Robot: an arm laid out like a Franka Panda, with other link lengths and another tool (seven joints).
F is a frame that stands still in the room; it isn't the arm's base.
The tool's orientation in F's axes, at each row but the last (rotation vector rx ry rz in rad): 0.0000, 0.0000, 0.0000; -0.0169, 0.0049, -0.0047; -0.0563, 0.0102, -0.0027; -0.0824, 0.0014, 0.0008; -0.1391, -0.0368, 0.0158; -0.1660, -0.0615, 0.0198; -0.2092, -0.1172, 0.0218; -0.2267, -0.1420, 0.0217; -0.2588, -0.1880, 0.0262
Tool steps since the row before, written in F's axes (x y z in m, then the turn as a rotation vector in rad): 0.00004, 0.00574, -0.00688, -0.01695, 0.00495, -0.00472; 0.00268, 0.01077, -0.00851, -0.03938, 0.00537, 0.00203; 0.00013, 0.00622, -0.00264, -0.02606, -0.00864, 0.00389; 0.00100, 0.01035, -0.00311, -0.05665, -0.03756, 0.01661; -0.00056, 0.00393, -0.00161, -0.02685, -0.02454, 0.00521; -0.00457, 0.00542, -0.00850, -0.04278, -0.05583, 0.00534; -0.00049, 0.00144, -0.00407, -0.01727, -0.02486, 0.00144; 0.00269, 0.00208, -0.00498, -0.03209, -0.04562, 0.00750; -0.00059, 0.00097, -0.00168, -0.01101, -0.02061, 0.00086
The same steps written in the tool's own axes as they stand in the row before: 0.00004, 0.00574, -0.00688, -0.01695, 0.00495, -0.00472; 0.00267, 0.01092, -0.00831, -0.03941, 0.00515, 0.00193; 0.00014, 0.00636, -0.00228, -0.02607, -0.00891, 0.00313; 0.00101, 0.01057, -0.00225, -0.05670, -0.03875, 0.01338; -0.00054, 0.00412, -0.00103, -0.02709, -0.02467, 0.00278; -0.00493, 0.00682, -0.00719, -0.04376, -0.05531, -0.00124; -0.00090, 0.00226, -0.00360, -0.01782, -0.02445, -0.00168; 0.00205, 0.00313, -0.00472, -0.03243, -0.04596, 0.00167; -0.00084, 0.00137, -0.00124, -0.01169, -0.02012, -0.00230
